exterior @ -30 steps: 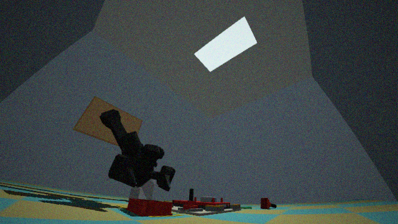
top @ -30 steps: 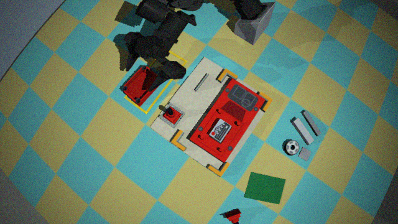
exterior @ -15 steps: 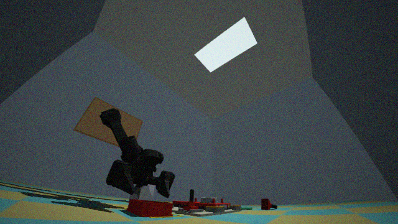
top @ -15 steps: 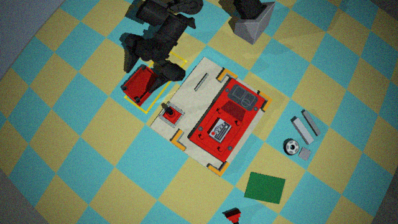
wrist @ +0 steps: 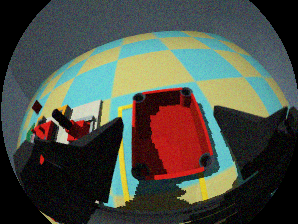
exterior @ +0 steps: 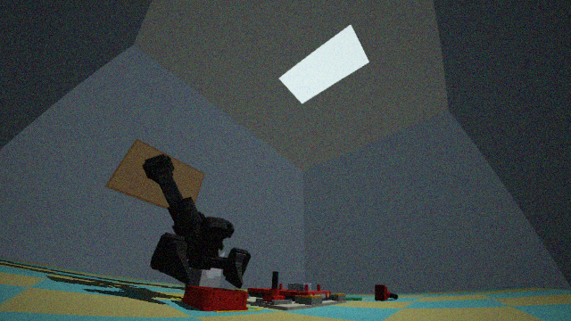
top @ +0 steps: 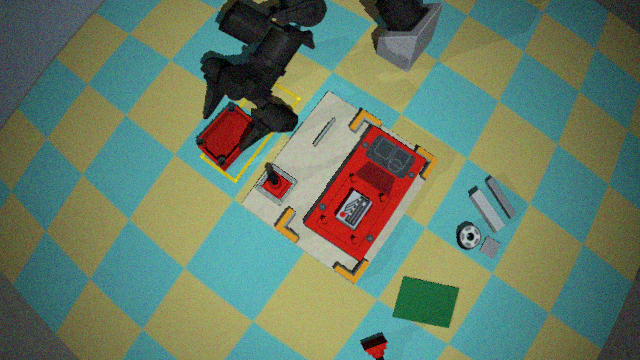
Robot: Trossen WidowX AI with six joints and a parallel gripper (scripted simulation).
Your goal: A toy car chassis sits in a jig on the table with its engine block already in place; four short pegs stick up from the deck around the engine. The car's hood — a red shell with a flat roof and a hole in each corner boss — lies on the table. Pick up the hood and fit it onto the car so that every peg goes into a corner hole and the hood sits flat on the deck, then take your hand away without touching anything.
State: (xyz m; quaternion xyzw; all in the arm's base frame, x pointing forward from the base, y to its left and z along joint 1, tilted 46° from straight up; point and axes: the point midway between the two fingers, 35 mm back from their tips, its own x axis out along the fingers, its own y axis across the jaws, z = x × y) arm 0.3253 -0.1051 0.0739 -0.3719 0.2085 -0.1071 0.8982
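Now: gripper tip 1 cm past the red hood and 2 cm above it. Also, from my gripper tip: grey engine block 4 cm behind, 25 cm to the left, 1 cm below; jig 6 cm behind, 22 cm to the left, 2 cm below.
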